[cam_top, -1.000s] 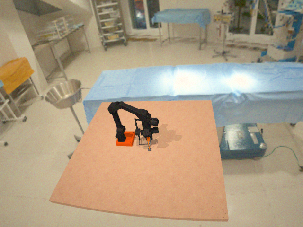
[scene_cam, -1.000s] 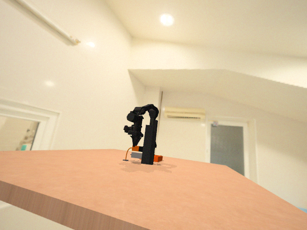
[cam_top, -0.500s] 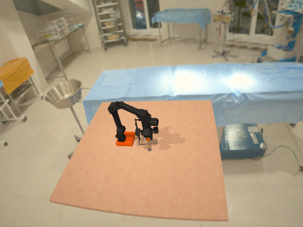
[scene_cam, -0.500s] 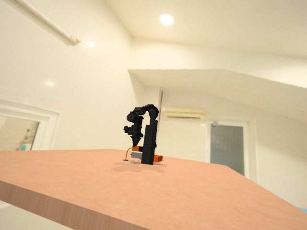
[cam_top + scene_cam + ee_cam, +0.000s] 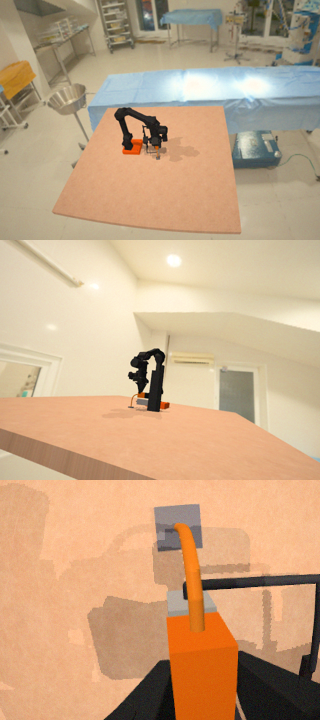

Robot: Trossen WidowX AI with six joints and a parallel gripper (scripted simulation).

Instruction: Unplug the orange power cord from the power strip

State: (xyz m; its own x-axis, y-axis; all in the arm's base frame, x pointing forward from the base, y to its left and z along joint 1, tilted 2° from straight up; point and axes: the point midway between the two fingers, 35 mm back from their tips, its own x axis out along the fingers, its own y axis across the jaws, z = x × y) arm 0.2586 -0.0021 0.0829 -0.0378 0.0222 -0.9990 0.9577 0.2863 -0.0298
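Now: gripper tip 3 cm to the right of the orange plug and 1 cm past it.
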